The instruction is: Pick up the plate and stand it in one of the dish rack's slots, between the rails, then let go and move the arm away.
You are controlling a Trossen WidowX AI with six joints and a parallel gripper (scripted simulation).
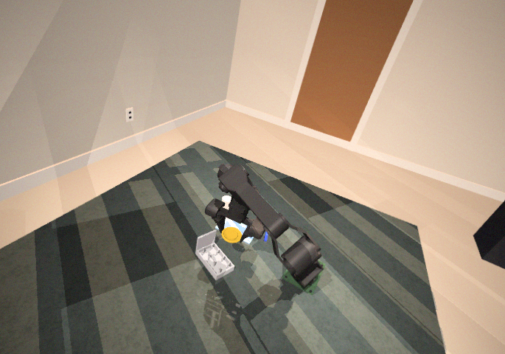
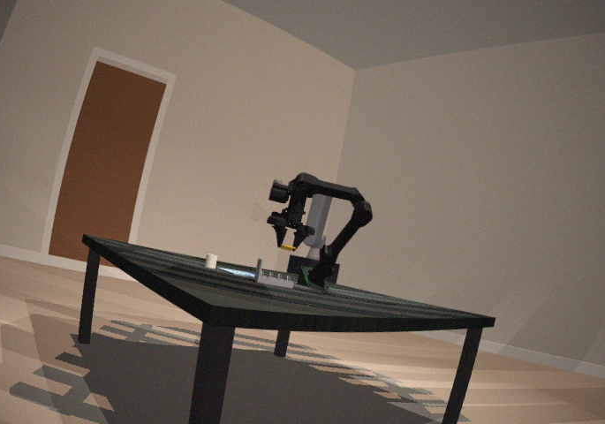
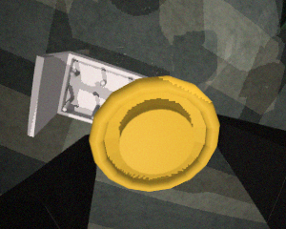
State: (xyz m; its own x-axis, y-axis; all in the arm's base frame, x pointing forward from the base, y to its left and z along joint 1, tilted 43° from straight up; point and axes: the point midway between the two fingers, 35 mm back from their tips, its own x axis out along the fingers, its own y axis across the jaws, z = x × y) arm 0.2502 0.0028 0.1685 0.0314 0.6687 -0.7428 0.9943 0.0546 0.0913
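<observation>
The dish rack is 11 cm below my gripper tip, 4 cm ahead of it and 1 cm to the left of it. Round my gripper tip: light blue mat 19 cm to the right, 13 cm below, 6 cm ahead; then yellow plate 1 cm above; then blue utensil 23 cm to the right, 13 cm below, 5 cm behind.
</observation>
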